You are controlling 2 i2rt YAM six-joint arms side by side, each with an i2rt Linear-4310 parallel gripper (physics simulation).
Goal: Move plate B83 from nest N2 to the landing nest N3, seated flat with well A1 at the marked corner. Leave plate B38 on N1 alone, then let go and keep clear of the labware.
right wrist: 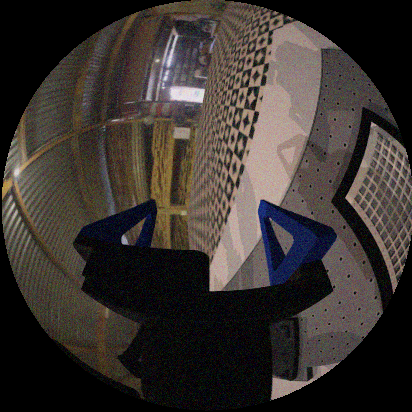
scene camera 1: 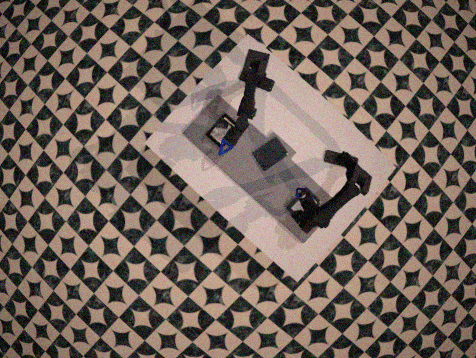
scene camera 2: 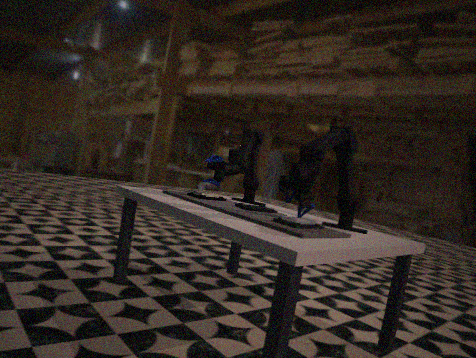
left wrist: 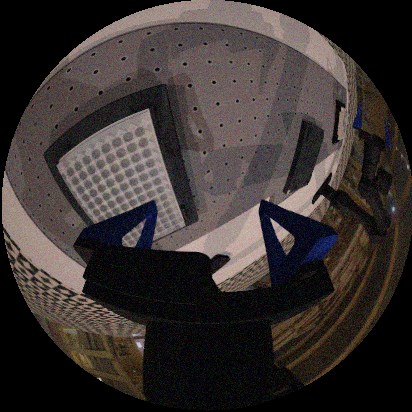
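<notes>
One plate with round wells (left wrist: 120,170) sits in a black nest (left wrist: 172,130) below my left gripper (left wrist: 207,205), which is open and tilted downward; a finger overlaps the plate's lower edge in the left wrist view. A plate with a square grid of wells (right wrist: 387,182) (scene camera 1: 218,132) sits in another black nest (right wrist: 352,165). My right gripper (right wrist: 207,204) is open beside and above this plate, pointing roughly level, with bare air between its fingers. A middle nest (scene camera 1: 270,153) (left wrist: 304,156) is dark and holds no plate. Plate and nest labels and the A1 mark cannot be read.
The nests stand in a row on a grey perforated board (scene camera 1: 240,172) (left wrist: 225,65) (right wrist: 340,90). The board lies on a pale table (scene camera 1: 300,265) (scene camera 2: 360,254). Both dark arms reach over the board from their bases along one long side of the table.
</notes>
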